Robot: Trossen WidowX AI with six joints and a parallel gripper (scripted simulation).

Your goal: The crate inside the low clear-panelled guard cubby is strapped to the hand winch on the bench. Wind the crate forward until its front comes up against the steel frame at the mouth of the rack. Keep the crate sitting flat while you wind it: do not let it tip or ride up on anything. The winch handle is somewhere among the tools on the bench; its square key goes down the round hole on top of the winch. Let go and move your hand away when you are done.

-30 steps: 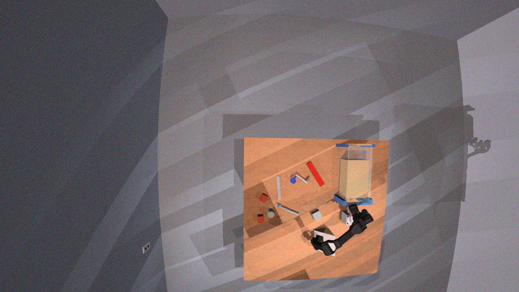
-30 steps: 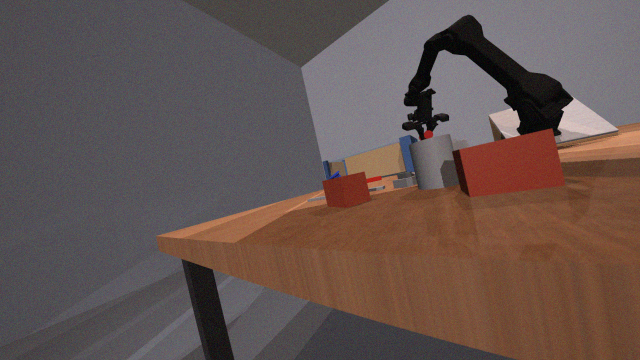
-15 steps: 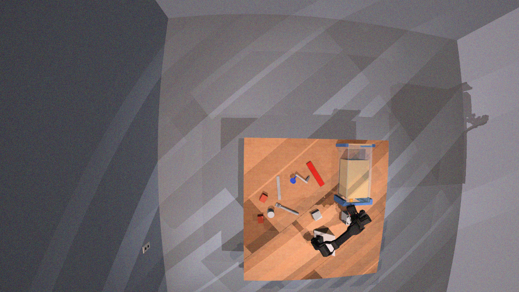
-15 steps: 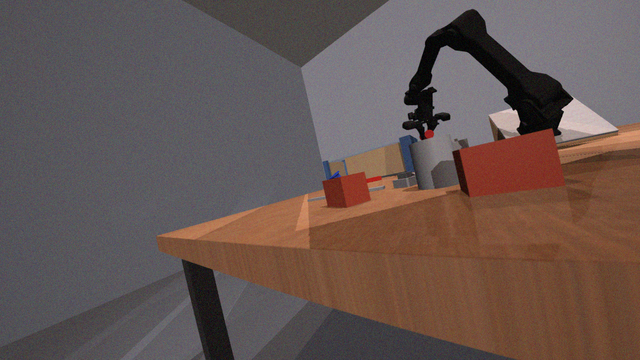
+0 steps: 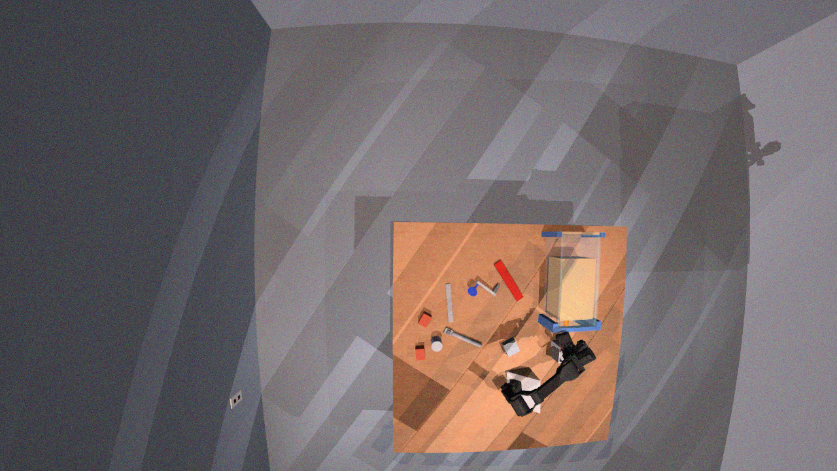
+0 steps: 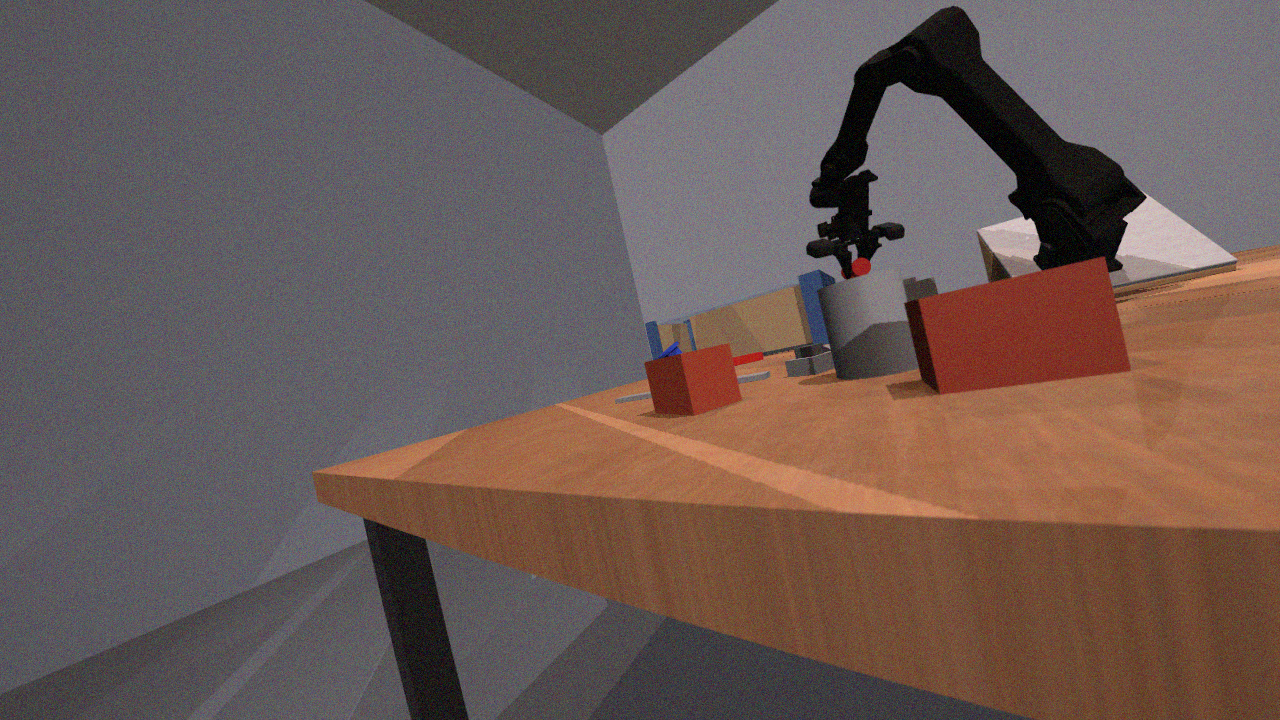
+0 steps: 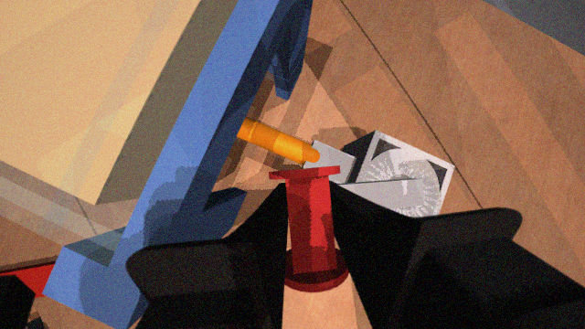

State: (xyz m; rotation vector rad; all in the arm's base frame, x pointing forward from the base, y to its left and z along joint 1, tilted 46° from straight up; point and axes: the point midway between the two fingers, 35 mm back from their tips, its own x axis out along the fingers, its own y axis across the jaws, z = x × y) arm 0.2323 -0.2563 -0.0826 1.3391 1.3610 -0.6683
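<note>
My gripper tip is 40 mm past the red-knobbed crank and 30 mm above it. Round my gripper tip: grey winch 120 mm behind, 30 mm to the right, 100 mm below; then blue steel frame 60 mm ahead, 40 mm to the right, 30 mm below; then red grip 10 mm behind, 20 mm to the left.
</note>
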